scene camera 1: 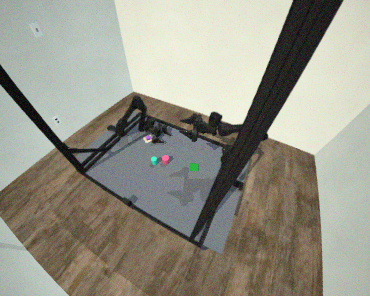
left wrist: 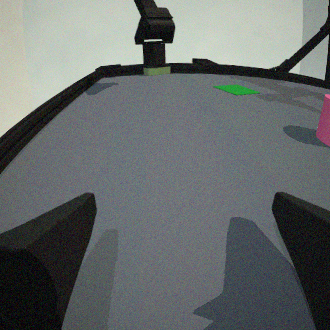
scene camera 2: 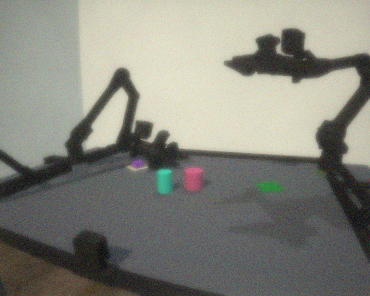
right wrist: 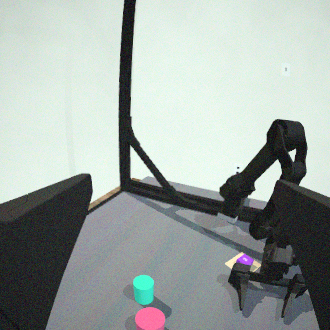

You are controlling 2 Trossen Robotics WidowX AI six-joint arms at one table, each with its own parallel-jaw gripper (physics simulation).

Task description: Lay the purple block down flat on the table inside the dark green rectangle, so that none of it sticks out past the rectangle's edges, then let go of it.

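Places are measured from the left arm's base along level axes (x ahead, y left, z up), in metres.
Pixels of known places: left gripper, between the fingertips: point(scene camera 1: 167, 139) point(left wrist: 188, 203) point(scene camera 2: 184, 161) point(right wrist: 261, 313); right gripper, between the fingertips: point(scene camera 1: 179, 125) point(scene camera 2: 227, 60) point(right wrist: 187, 186); left arm's base, origin of its link: point(scene camera 1: 121, 134) point(scene camera 2: 76, 162) point(right wrist: 229, 211); right arm's base, origin of its link: point(scene camera 1: 225, 160) point(left wrist: 154, 65) point(scene camera 2: 330, 169).
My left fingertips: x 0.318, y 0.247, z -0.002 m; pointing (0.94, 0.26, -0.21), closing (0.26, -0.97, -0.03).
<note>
Ahead of a thing's pixels: the offset from my left fingertips to its top centre. "pt": to the spot under its first point.
The small purple block {dz +0.002, dx -0.131, dy -0.105 m} point(scene camera 1: 148, 138) point(scene camera 2: 138, 163) point(right wrist: 245, 260) rests on a cream square {pt dz -0.010, dx -0.120, dy -0.124 m} point(scene camera 2: 137, 168) point(right wrist: 232, 263) near the left arm; it does not show in the left wrist view. The green rectangle {pt dz -0.017, dx +0.333, dy -0.039 m} point(scene camera 1: 194, 167) point(scene camera 2: 270, 187) point(left wrist: 237, 90) lies flat on the table, apart from the block, farther to the right in both scene views. My left gripper point(scene camera 1: 166, 136) point(scene camera 2: 170, 155) point(left wrist: 188, 203) point(right wrist: 261, 313) is open and empty, low over the table beside the block. My right gripper point(scene camera 1: 188, 129) point(scene camera 2: 234, 66) point(right wrist: 187, 186) is open and empty, high above the table.
A teal cylinder {dz +0.037, dx +0.101, dy -0.222 m} point(scene camera 1: 154, 160) point(scene camera 2: 165, 181) point(right wrist: 143, 289) and a pink cylinder {dz +0.032, dx +0.150, dy -0.155 m} point(scene camera 1: 165, 159) point(scene camera 2: 194, 179) point(left wrist: 325, 122) point(right wrist: 150, 320) stand upright, close together, between the block and the green rectangle. A dark frame post point(scene camera 1: 270, 100) rises at the right in scene camera 1.
</note>
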